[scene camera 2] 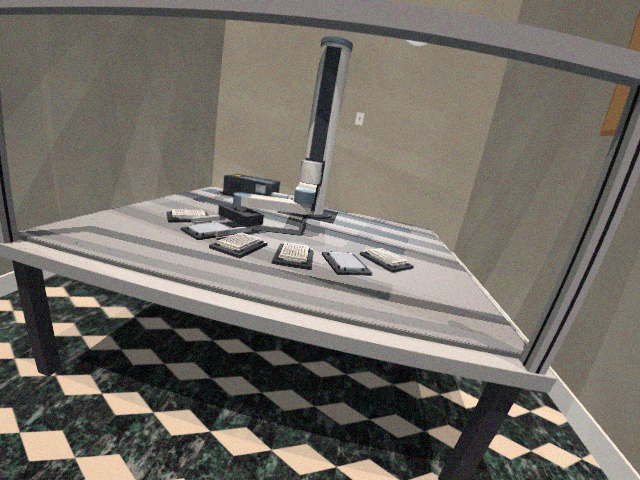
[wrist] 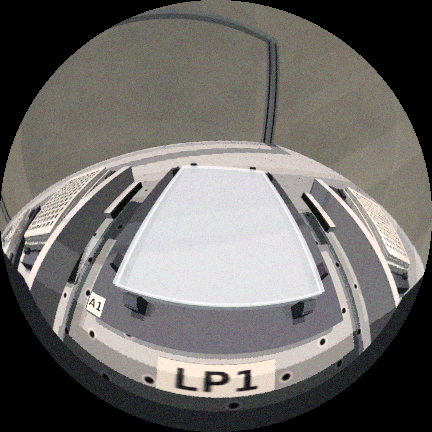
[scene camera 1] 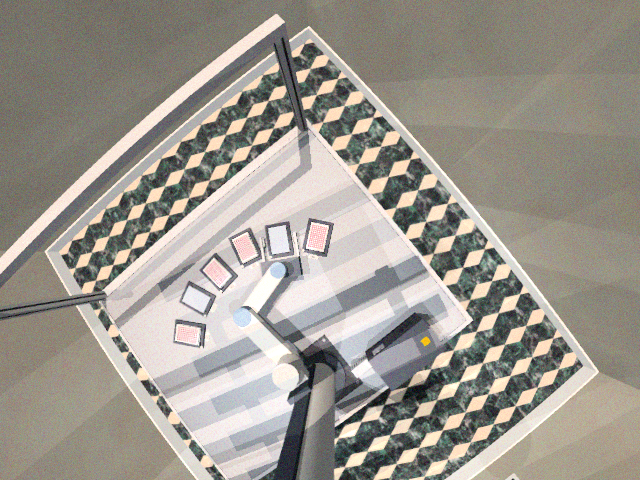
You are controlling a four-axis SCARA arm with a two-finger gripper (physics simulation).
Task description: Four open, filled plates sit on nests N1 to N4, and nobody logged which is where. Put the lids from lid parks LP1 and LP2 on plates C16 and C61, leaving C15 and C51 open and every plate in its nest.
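Seen in the pictures: gripper, between the fingertips: (scene camera 2: 203, 226) (wrist: 223, 175) (scene camera 1: 277, 234); arm's base, origin of its link: (scene camera 2: 309, 214) (scene camera 1: 319, 376).
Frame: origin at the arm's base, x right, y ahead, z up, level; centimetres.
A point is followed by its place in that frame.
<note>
The gripper (scene camera 1: 280, 246) @(z 3.6, x 27.3, y 66.0 cm) (wrist: 221, 206) @(z 3.6, x 27.3, y 66.0 cm) is open, its fingers low on both sides of the pale lid (scene camera 1: 279, 238) @(z 3.1, x 26.8, y 64.2 cm) (scene camera 2: 207, 228) @(z 3.1, x 26.1, y 65.4 cm) (wrist: 220, 240) @(z 3.1, x 24.3, y 61.0 cm) at LP1, apart from it. The lid lies flat in its dark park. The second pale lid (scene camera 1: 197, 298) @(z 3.0, x -24.2, y 66.9 cm) (scene camera 2: 346, 261) @(z 3.1, x -25.2, y 68.8 cm) lies in the other park. Four open plates with grids stand in dark nests: one (scene camera 1: 245, 246) @(z 3.6, x 11.4, y 71.6 cm) (scene camera 2: 238, 242) @(z 3.8, x 10.0, y 74.3 cm) (wrist: 70, 200) @(z 3.9, x 14.1, y 68.4 cm) left of LP1, one (scene camera 1: 317, 237) @(z 3.9, x 41.3, y 53.1 cm) (scene camera 2: 188, 212) @(z 3.8, x 41.5, y 53.5 cm) (wrist: 381, 225) @(z 3.7, x 39.9, y 53.3 cm) right of it, one (scene camera 1: 218, 272) @(z 3.8, x -7.1, y 70.1 cm) (scene camera 2: 295, 252) @(z 3.8, x -8.7, y 72.2 cm) and one (scene camera 1: 188, 333) @(z 4.0, x -38.5, y 56.0 cm) (scene camera 2: 386, 256) @(z 3.8, x -39.1, y 57.5 cm) beside the second park. No plate codes are readable.
A dark box (scene camera 1: 403, 351) @(z 12.8, x 39.7, y -9.4 cm) (scene camera 2: 251, 184) @(z 10.3, x 37.4, y -3.5 cm) with a yellow mark stands near the arm's column (scene camera 1: 317, 423) @(z 46.5, x 6.2, y 4.2 cm) (scene camera 2: 326, 118) @(z 51.6, x -2.0, y 7.7 cm). The LP1 label (wrist: 216, 378) and an A1 tag (wrist: 95, 304) show in the wrist view. A frame of posts and a beam (scene camera 1: 155, 118) @(z 62.0, x 27.6, y 102.0 cm) (scene camera 2: 310, 19) @(z 58.0, x -10.9, y 103.6 cm) rises at the table edge.
</note>
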